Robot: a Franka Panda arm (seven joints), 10 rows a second.
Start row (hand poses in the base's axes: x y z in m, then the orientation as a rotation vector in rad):
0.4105, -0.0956, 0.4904, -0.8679, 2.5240, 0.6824
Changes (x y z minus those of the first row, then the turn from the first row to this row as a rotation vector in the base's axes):
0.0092, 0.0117, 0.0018, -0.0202, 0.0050, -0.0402
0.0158, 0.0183, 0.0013, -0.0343, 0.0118, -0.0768
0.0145, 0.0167, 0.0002, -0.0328, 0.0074, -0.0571
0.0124, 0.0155, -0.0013, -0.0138, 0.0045, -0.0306
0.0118, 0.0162, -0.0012, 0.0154, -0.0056, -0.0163
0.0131, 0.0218, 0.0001, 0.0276, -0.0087, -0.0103
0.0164, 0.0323, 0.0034, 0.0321, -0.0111, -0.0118
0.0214, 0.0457, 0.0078, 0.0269, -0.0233, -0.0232
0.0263, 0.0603, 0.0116, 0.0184, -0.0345, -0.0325
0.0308, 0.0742, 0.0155, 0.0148, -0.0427, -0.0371
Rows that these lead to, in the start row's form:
0.4197, -0.0839, 0.4922, -0.8209, 2.5498, 0.6483
0.4263, -0.0773, 0.4917, -0.7761, 2.5719, 0.6234
0.4250, -0.0789, 0.4906, -0.8024, 2.5627, 0.6290
0.4229, -0.0801, 0.4891, -0.8316, 2.5435, 0.6588
0.4223, -0.0794, 0.4892, -0.8419, 2.5148, 0.6924
0.4236, -0.0738, 0.4905, -0.8460, 2.5037, 0.7070
0.4269, -0.0633, 0.4938, -0.8428, 2.4995, 0.7104
0.4319, -0.0499, 0.4982, -0.8313, 2.4946, 0.6933
0.4368, -0.0353, 0.5020, -0.8235, 2.4918, 0.6736
0.4413, -0.0214, 0.5059, -0.8199, 2.4877, 0.6630

